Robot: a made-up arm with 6 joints.
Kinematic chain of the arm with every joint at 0, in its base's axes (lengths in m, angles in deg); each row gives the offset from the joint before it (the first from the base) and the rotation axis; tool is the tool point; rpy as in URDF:
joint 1: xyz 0 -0.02 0.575 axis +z
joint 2: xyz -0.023 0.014 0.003 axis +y
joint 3: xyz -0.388 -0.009 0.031 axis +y
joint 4: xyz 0.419 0.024 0.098 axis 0.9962 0 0.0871
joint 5: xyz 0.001 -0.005 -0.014 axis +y
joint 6: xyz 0.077 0.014 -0.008 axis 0.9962 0 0.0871
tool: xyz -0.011 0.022 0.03 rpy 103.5 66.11 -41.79
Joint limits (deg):
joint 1: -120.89..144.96
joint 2: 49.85..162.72
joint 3: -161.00..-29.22
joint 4: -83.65..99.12
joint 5: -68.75..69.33
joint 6: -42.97..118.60
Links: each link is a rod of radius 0.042 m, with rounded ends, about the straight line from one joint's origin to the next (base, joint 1, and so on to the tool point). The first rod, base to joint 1, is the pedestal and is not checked.
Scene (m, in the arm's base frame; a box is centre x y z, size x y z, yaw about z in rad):
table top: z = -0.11
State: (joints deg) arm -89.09 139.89 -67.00 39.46 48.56 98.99
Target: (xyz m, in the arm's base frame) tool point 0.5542 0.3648 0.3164
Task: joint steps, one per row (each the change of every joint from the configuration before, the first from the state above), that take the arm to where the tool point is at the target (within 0.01 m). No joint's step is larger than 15 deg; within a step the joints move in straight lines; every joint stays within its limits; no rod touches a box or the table.
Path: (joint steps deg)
1: 14.84 2.66 -4.98 1.64 -0.51 -0.80
2: 14.84 2.66 -4.98 1.63 -0.51 -0.81
3: 14.84 2.66 -4.98 1.64 -0.51 -0.80
4: 14.84 2.67 -4.98 1.63 -0.51 -0.80
5: 14.84 2.66 -4.97 1.64 -0.51 -0.80
6: 14.84 2.66 -4.98 1.63 -0.51 -0.81
7: 14.83 2.66 -4.98 1.64 -0.51 -0.80
8: 14.84 2.66 -4.98 1.64 -0.51 -0.80

